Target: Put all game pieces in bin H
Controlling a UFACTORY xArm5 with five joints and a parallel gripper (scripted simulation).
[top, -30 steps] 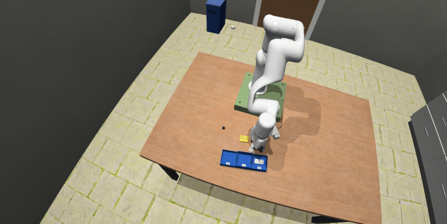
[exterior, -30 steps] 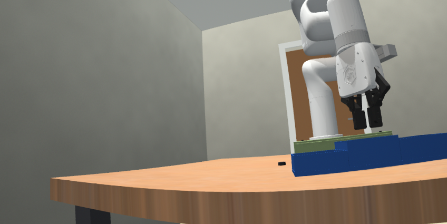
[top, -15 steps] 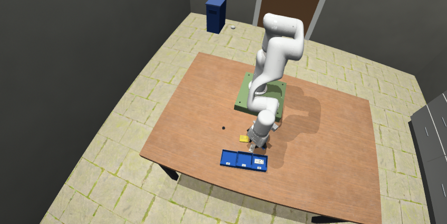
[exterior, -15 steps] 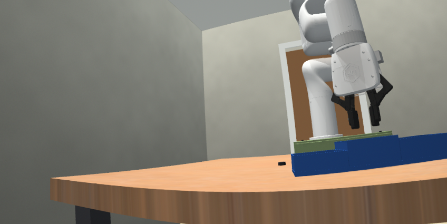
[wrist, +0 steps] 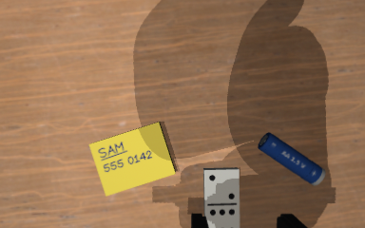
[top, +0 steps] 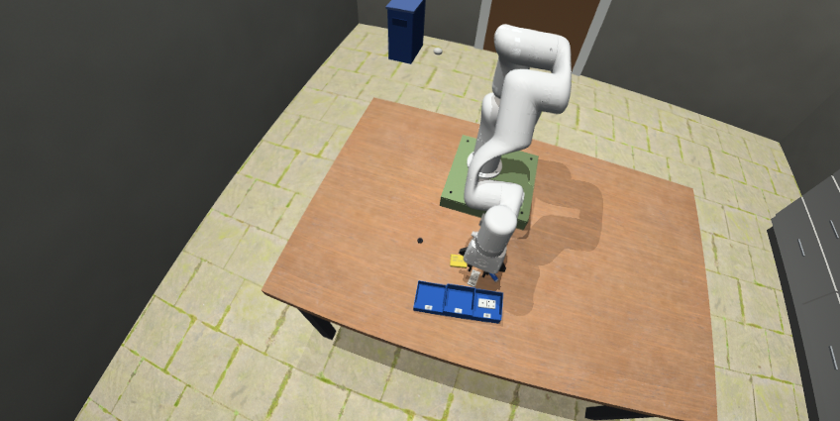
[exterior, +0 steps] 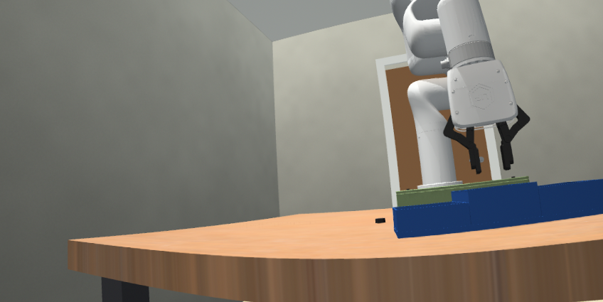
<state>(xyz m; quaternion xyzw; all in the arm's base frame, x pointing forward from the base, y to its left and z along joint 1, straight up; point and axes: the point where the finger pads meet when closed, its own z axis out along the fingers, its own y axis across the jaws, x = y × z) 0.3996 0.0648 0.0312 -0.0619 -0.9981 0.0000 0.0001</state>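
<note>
The pale piece lies 8 cm below my hand. Round my hand: yellow piece: 4 cm behind, 6 cm to the right, 8 cm below; three joined blue bins: 9 cm ahead, 3 cm to the right, 7 cm below; blue piece: 3 cm behind, 5 cm to the left, 8 cm below.
</note>
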